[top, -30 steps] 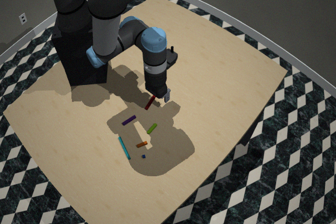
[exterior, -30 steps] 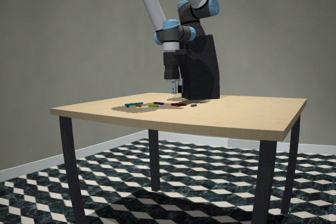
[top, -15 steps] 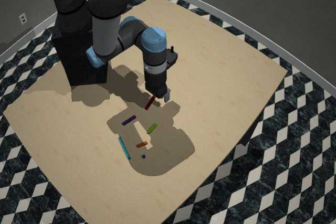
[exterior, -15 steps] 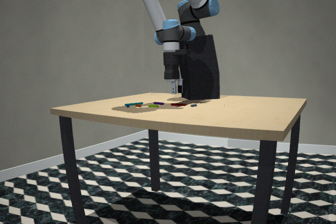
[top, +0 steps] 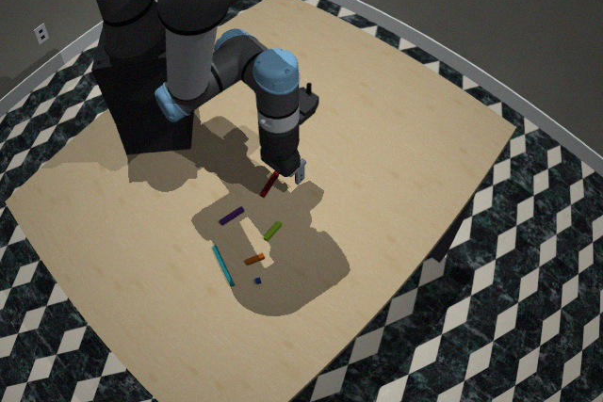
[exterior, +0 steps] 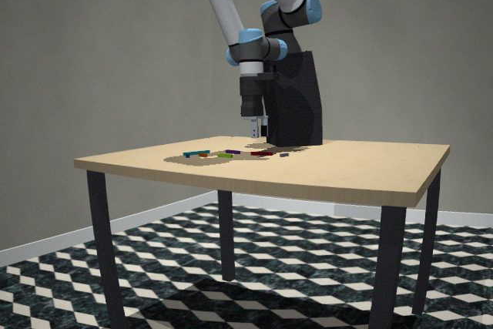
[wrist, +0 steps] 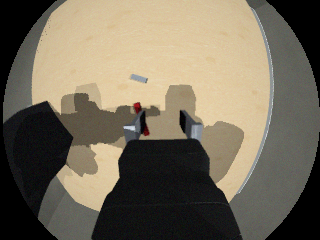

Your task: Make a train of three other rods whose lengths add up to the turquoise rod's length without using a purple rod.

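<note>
Now: the blue rod 13 cm ahead of my hand, 20 cm to the right of it and 8 cm below it. The rest, counted from my hand: red rod: 4 cm behind, 2 cm to the right, 8 cm below; grey rod: 5 cm behind, 6 cm to the left, 8 cm below; lime rod: 6 cm ahead, 10 cm to the right, 8 cm below.
</note>
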